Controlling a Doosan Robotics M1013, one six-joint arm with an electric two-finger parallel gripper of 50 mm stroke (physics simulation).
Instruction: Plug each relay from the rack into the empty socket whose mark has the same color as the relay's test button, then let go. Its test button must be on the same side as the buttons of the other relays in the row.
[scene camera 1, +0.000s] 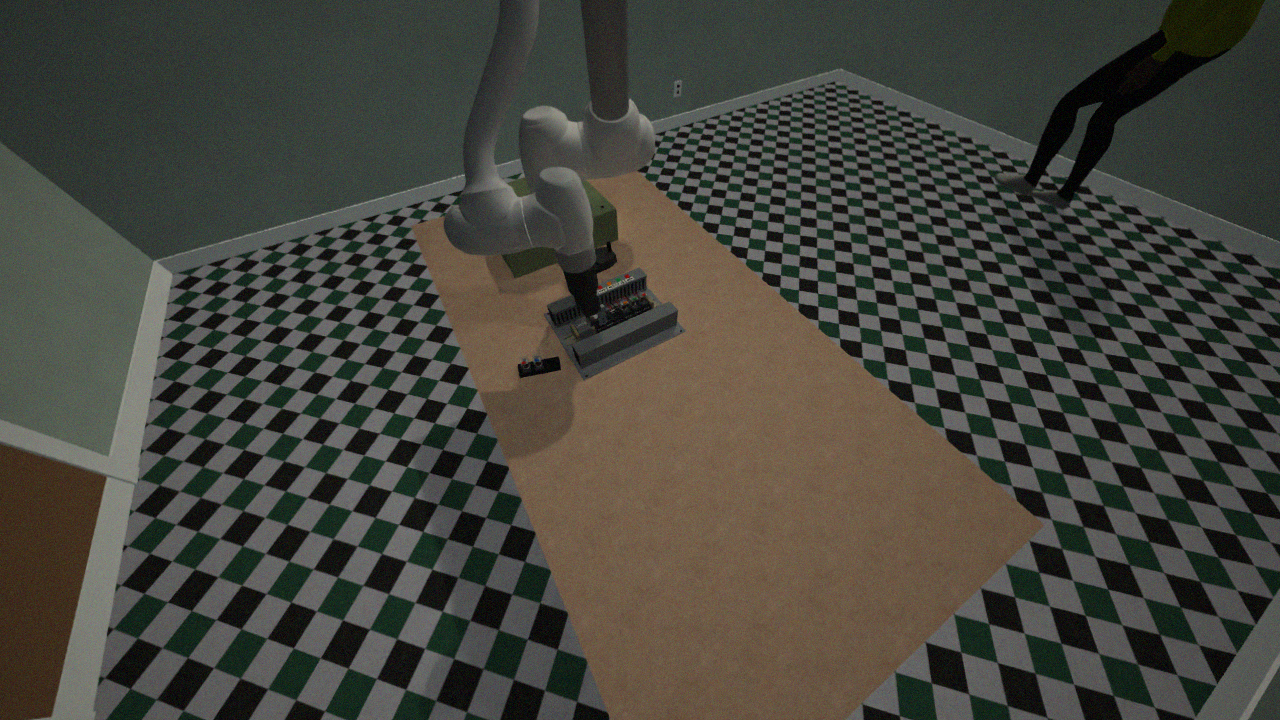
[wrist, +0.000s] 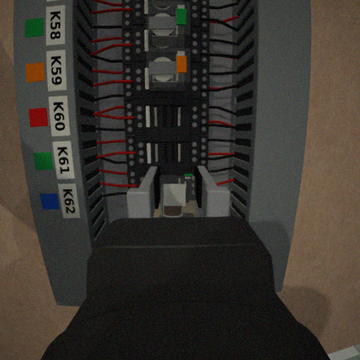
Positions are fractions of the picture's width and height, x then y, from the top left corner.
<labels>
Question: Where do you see a green-button relay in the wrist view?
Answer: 0.49, 0.54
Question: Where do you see my gripper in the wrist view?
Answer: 0.49, 0.50
</labels>
